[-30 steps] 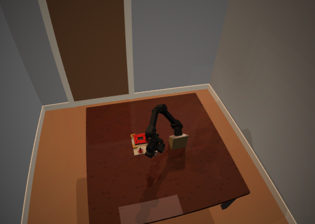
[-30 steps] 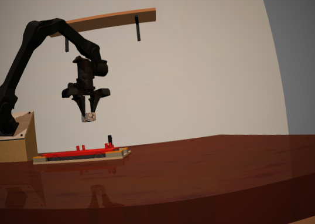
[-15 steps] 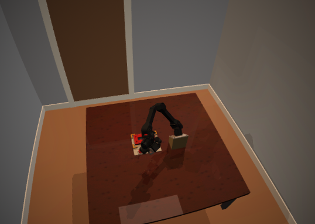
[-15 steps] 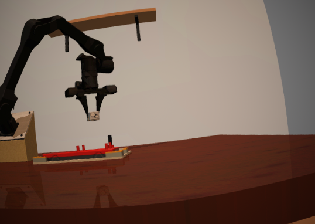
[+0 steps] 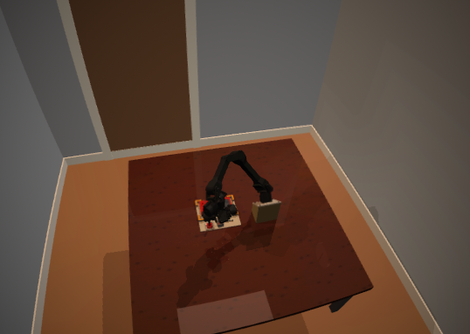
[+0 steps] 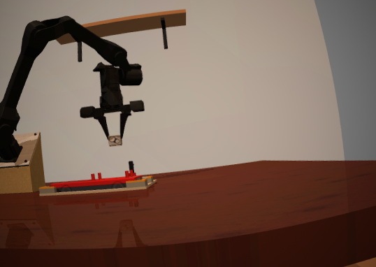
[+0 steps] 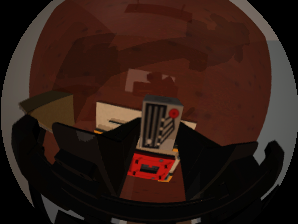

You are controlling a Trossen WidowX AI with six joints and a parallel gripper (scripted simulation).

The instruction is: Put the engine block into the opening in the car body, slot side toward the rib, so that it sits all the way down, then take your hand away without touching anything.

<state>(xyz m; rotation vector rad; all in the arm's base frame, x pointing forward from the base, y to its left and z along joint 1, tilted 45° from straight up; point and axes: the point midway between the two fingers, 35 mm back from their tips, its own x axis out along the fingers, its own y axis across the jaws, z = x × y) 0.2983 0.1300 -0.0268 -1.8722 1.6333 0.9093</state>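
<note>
Now: the black post 90 mm below my gripper tip, 60 mm to the right of it and 60 mm ahead of it. Also, from my gripper tip: engine block: 10 mm below.
</note>
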